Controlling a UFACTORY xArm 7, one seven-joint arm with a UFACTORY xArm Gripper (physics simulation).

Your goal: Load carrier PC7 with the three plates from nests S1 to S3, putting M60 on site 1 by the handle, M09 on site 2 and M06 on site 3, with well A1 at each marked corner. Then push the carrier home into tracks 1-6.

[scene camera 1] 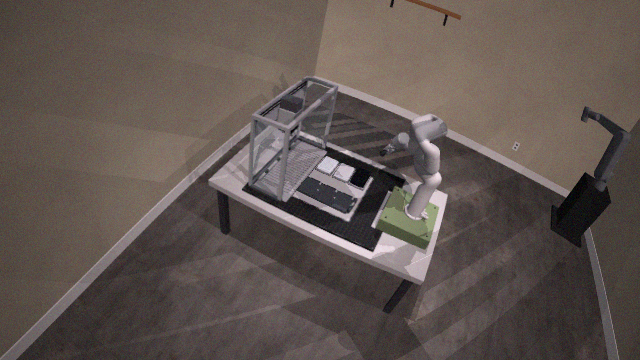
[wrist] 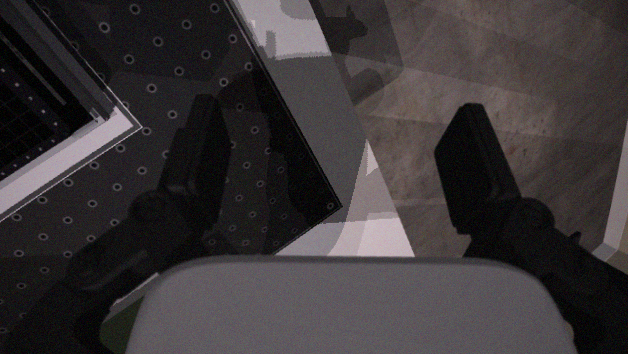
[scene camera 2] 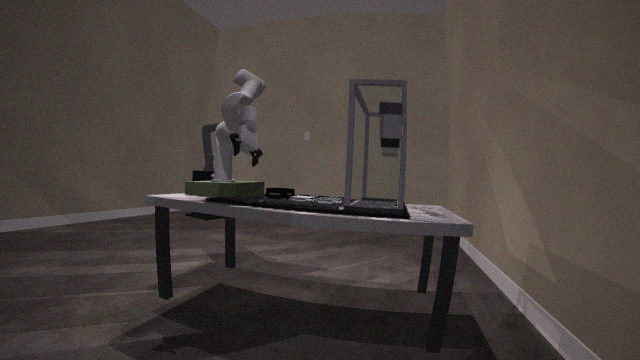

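Seen in the pictures: gripper, fingertip midpoint: (scene camera 1: 386,150) (wrist: 337,123) (scene camera 2: 245,159); arm's base at its link origin: (scene camera 1: 413,212) (scene camera 2: 223,181).
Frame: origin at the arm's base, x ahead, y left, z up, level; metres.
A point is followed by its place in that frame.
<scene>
A white plate (scene camera 1: 328,165) @[y -0.017, x 0.601, z -0.036 m], a second pale plate (scene camera 1: 344,172) @[y -0.034, x 0.495, z -0.036 m] and a black plate or block (scene camera 1: 360,178) @[y -0.029, x 0.385, z -0.010 m] (scene camera 2: 280,192) @[y -0.120, x 0.433, z -0.022 m] stand in a row on the white tray (scene camera 1: 346,217) @[y 0.243, x 0.299, z -0.062 m]. Their labels and A1 corners are too small to read. A long dark carrier (scene camera 1: 326,194) @[y 0.184, x 0.475, z -0.052 m] lies beside the row, with no plate on it. The grooved track deck (scene camera 1: 300,165) @[y 0.083, x 0.736, z -0.059 m] lies inside the framed enclosure. My gripper (scene camera 1: 386,150) @[y -0.255, x 0.348, z 0.102 m] (scene camera 2: 245,157) @[y -0.255, x 0.348, z 0.102 m] (wrist: 337,123) @[y -0.255, x 0.348, z 0.102 m] is open and empty, high above the table's edge, apart from the plates. In the wrist view, part of a dark gridded item shows at the left.
The enclosure's grey frame (scene camera 1: 284,165) @[y 0.400, x 0.628, z 0.196 m] (scene camera 2: 349,145) @[y -0.170, x 0.734, z 0.166 m] stands around the deck, with a pipetting head (scene camera 1: 292,104) @[y 0.173, x 0.791, z 0.386 m] (scene camera 2: 391,125) hanging inside. A black perforated mat (scene camera 1: 370,220) @[y 0.170, x 0.185, z -0.062 m] (wrist: 170,100) @[y -0.186, x 0.354, z -0.062 m] lies under the tray. My arm stands on a green base (scene camera 1: 400,225) @[y 0.152, x 0.020, z 0.005 m] (scene camera 2: 225,189) @[y -0.130, x 0.134, z -0.031 m] on the table (scene camera 1: 227,180) @[y 0.483, x 0.970, z -0.075 m] (scene camera 2: 300,218) @[y -0.289, x 0.618, z -0.091 m].
</scene>
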